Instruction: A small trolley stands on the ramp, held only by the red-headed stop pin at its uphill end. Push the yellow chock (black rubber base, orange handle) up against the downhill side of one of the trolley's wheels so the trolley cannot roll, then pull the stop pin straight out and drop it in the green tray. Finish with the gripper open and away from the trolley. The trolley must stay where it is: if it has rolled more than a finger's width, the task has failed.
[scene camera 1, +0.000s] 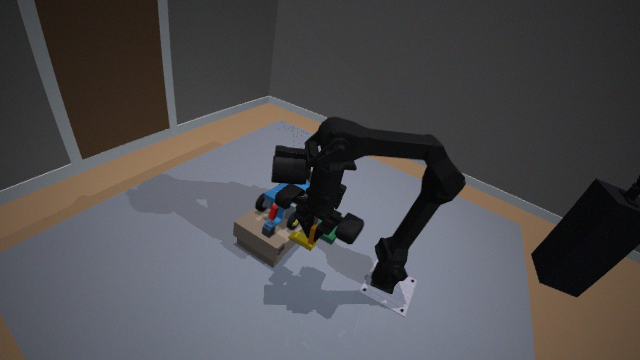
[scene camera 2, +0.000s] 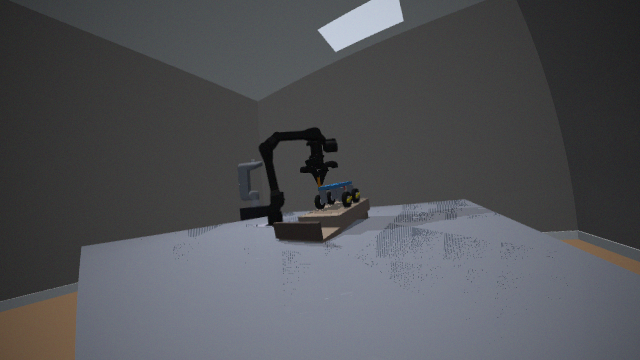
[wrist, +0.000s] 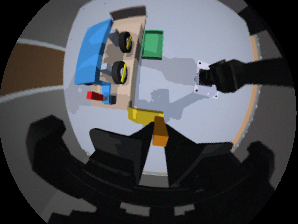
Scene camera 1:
my gripper
blue trolley
tan ramp
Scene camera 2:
blue trolley
low backstop wall
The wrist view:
my gripper
yellow chock: held by my gripper
blue trolley
tan ramp
